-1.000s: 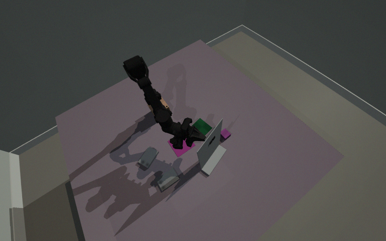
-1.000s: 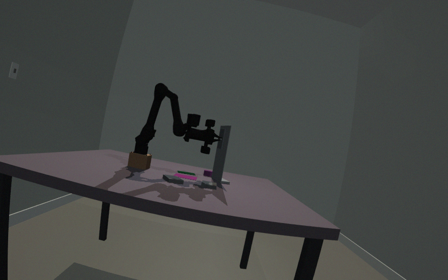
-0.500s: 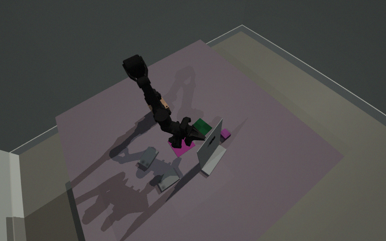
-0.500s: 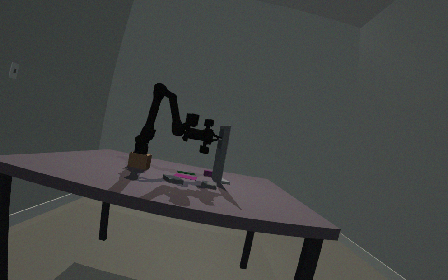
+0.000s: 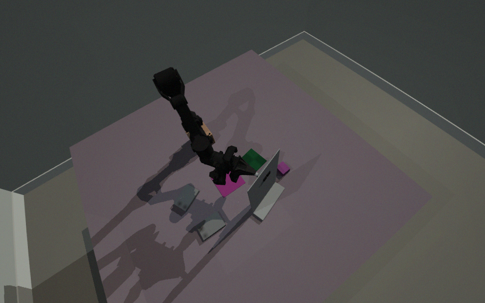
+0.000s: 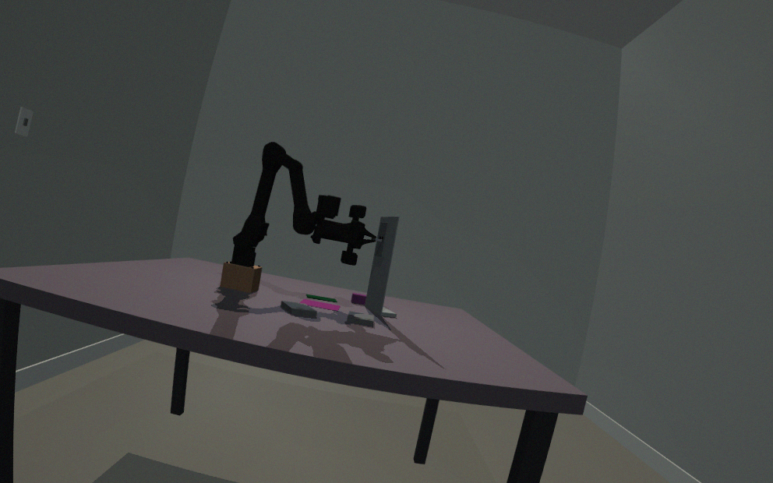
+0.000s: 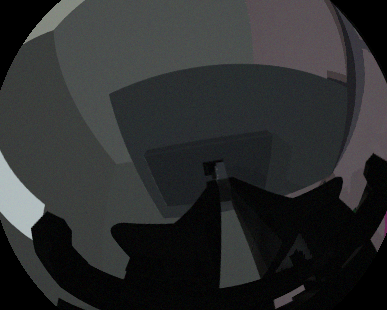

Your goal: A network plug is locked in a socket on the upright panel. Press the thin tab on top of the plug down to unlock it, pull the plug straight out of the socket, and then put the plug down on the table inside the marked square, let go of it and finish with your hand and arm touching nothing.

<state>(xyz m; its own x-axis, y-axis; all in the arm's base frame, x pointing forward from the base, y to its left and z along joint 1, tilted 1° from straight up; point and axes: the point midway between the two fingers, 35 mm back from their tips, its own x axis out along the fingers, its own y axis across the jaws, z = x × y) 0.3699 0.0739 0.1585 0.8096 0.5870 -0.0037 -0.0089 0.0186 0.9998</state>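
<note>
My gripper tip is now 230 mm above the magenta square, 130 mm past it and 80 mm to the left of it. From my gripper tip the other things lie so: upright grey panel (90 mm below, 40 mm ahead, 20 mm to the left); then green board (230 mm below, 150 mm behind, 80 mm to the left).
</note>
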